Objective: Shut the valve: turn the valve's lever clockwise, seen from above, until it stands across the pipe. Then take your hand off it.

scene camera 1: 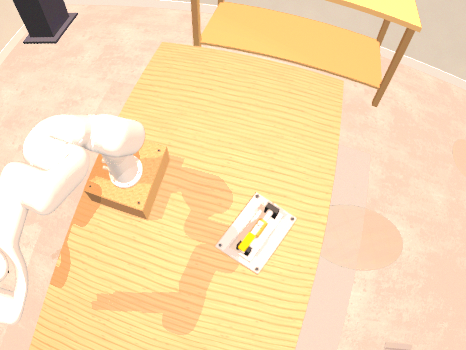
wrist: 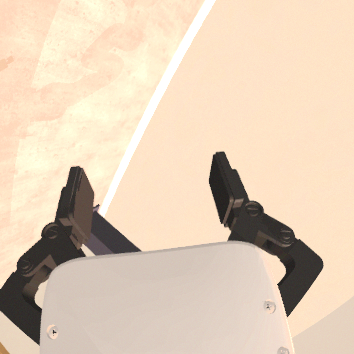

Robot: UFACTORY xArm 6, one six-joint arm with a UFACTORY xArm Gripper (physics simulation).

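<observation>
The valve (scene camera 1: 257, 231) is mounted on a pale rectangular plate (scene camera 1: 281, 231) with a screw at each corner, right of centre in the scene view. Its lever (scene camera 1: 247, 242) has a bright yellow end and lies along the white pipe, which has black fittings at both ends. My gripper (wrist: 149, 172) is open in the wrist view, with both black fingers wide apart and no object held between them. The gripper does not show in the scene view, where the arm runs off the left edge, far from the valve. The valve does not show in the wrist view.
The arm's base stands on a brown block (scene camera 1: 154, 187) on the wooden table (scene camera 1: 235, 110), left of the valve. A shelf table (scene camera 1: 295, 45) stands beyond the far edge. A black box-like object (scene camera 1: 44, 20) is at the far left. The wrist view faces floor and wall.
</observation>
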